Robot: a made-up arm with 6 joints. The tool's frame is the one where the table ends. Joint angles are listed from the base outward.
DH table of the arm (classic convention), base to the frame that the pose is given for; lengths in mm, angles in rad. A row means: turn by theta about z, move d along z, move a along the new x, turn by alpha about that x. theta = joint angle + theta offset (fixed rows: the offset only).
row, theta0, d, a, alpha
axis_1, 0, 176.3, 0, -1.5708
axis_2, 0.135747, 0, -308.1, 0
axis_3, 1.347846, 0, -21.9, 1.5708
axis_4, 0, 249.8, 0, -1.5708
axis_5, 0, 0, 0.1, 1.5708
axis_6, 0, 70.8, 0, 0
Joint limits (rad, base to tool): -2.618..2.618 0..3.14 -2.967..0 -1.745..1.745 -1.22..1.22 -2.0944..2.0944
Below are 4 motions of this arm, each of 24 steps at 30 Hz.
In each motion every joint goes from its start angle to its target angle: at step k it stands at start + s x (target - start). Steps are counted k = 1, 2, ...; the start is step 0. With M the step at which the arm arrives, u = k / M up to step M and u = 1 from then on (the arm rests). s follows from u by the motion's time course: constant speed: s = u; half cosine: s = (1 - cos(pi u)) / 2; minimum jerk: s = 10 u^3 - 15 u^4 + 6 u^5.
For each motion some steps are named. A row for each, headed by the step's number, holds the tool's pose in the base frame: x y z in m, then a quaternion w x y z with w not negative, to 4 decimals.
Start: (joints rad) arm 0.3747 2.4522 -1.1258 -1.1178 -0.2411 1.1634
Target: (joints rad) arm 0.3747 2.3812 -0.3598 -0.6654 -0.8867 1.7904
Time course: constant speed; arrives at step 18
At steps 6, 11, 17, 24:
6: 0.2966 0.1442 0.0366 0.0929 0.0055 0.9665 0.2392
11: 0.2453 0.1301 0.0394 0.0209 0.1684 0.9437 0.2838
17: 0.1882 0.1104 0.0544 0.0457 -0.3615 -0.8799 -0.3049
24: 0.1793 0.1069 0.0580 0.0541 -0.3924 -0.8659 -0.3056

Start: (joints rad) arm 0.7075 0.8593 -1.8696 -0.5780 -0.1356 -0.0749
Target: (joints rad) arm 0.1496 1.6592 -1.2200 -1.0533 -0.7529 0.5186
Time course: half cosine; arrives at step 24
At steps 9, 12, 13, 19, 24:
9: 0.1035 0.0788 0.6906 0.9392 -0.2603 0.2238 0.0097
12: 0.1935 0.1127 0.6337 0.8952 -0.3236 0.3061 0.0166
13: 0.2221 0.1185 0.6099 0.8771 -0.3417 0.3367 0.0234
19: 0.3357 0.1093 0.4652 0.7622 -0.3938 0.5052 0.0933
24: 0.3570 0.0963 0.4157 0.7190 -0.3932 0.5590 0.1267

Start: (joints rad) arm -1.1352 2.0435 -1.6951 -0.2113 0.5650 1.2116
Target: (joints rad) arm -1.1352 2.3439 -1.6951 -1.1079 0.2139 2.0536
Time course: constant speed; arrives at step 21
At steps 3, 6, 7, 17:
3: 0.1922 -0.4406 0.3175 0.3730 0.8300 0.4036 -0.0952
6: 0.1935 -0.4497 0.3005 0.3832 0.8270 0.3952 -0.1141
7: 0.1940 -0.4525 0.2948 0.3869 0.8255 0.3933 -0.1192
17: 0.2029 -0.4736 0.2346 0.4215 0.8030 0.3990 -0.1354

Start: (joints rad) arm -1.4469 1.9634 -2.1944 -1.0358 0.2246 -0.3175
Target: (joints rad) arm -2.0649 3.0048 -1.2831 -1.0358 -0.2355 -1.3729
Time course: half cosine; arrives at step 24
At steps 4, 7, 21, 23, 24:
4: 0.0281 -0.4837 0.5050 0.0314 0.0857 0.6704 -0.7363
7: -0.0067 -0.5263 0.4020 0.0376 -0.0426 -0.7509 0.6579
21: -0.1429 -0.3098 -0.1298 0.0394 -0.1623 0.9804 -0.1044
23: -0.1390 -0.2893 -0.1419 0.0594 -0.1665 0.9804 -0.0868
24: -0.1384 -0.2867 -0.1433 0.0620 -0.1669 0.9804 -0.0846

